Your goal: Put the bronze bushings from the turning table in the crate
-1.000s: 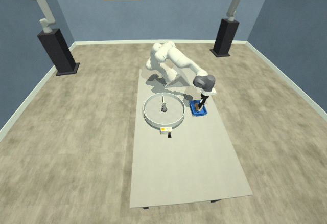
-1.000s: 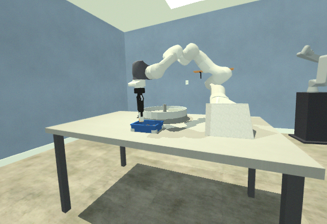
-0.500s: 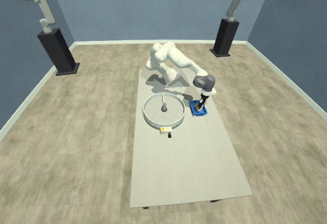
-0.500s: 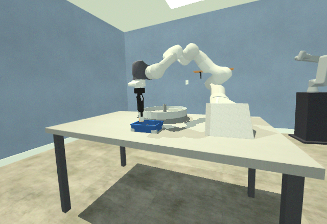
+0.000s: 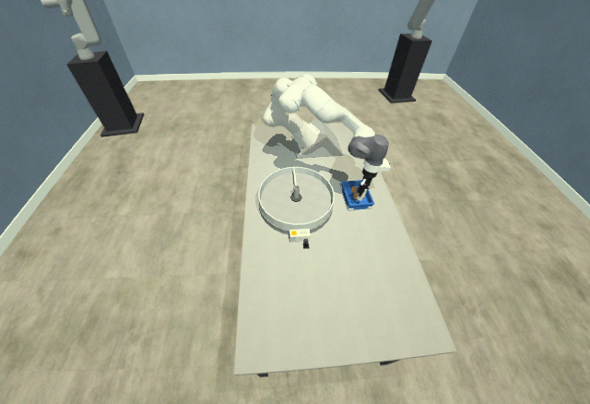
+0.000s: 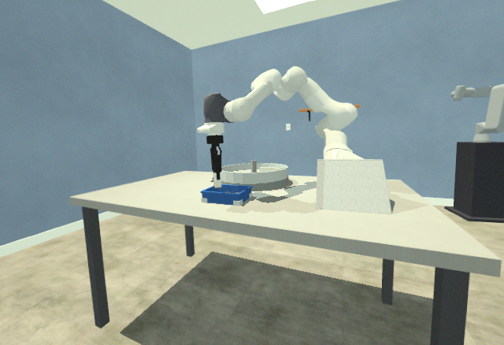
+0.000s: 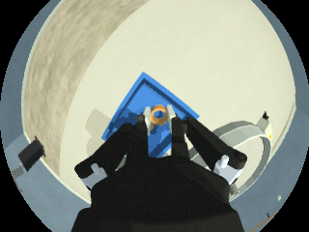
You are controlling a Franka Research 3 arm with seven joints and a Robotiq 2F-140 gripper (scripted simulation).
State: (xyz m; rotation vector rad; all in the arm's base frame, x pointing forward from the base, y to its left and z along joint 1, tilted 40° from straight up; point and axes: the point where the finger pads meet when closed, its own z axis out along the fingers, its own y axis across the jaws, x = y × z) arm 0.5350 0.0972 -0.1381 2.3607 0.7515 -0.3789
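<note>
The crate is 7 cm below my hand and 5 cm behind it. Round my hand: turning table: 36 cm to the right, 8 cm behind, 4 cm below.
</note>
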